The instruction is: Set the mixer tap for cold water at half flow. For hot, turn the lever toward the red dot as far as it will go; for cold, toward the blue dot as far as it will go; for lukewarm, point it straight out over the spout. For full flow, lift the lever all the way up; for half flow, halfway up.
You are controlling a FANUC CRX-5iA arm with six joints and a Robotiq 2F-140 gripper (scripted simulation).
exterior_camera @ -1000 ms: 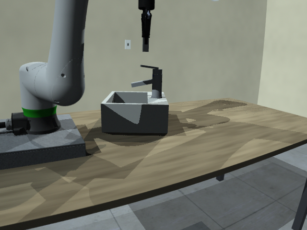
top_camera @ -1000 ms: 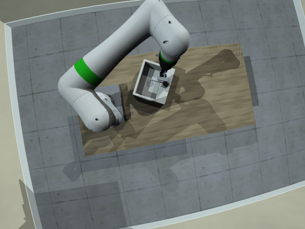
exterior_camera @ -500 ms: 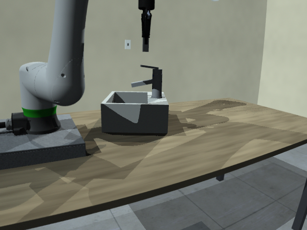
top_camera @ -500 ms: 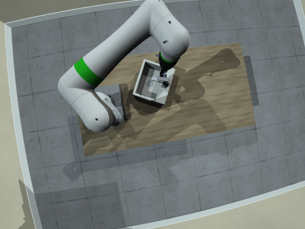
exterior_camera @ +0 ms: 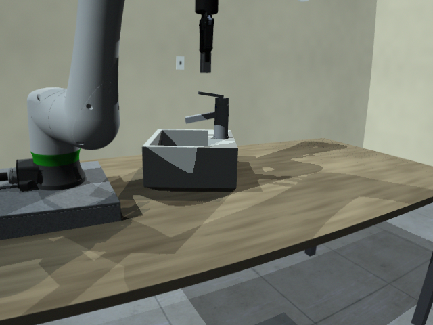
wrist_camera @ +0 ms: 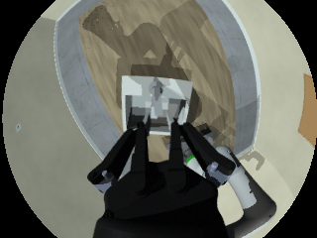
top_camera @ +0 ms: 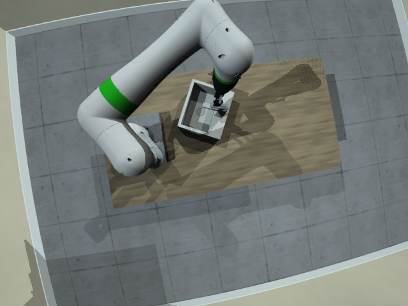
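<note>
Now: hand 10 cm above the lever, 2 cm short of it and 1 cm to the left of it. Also, from my hand: basin: 34 cm below, 4 cm to the left, 4 cm behind.
</note>
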